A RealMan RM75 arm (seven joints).
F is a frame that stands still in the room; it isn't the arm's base.
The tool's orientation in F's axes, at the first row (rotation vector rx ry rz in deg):
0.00, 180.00, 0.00
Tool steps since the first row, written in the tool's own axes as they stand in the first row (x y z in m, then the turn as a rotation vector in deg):
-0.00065, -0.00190, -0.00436, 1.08, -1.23, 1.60
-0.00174, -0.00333, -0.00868, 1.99, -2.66, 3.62
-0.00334, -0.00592, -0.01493, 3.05, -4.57, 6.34
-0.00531, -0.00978, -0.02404, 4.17, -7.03, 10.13
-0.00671, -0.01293, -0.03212, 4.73, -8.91, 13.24
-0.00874, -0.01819, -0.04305, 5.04, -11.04, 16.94
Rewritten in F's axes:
0.00065, -0.00190, 0.00436, -1.08, -1.23, -1.60
0.00174, -0.00333, 0.00868, -1.99, -2.66, -3.62
0.00334, -0.00592, 0.01493, -3.05, -4.57, -6.34
0.00531, -0.00978, 0.02404, -4.17, -7.03, -10.13
0.00671, -0.01293, 0.03212, -4.73, -8.91, -13.24
0.00874, -0.01819, 0.04305, -5.04, -11.04, -16.94

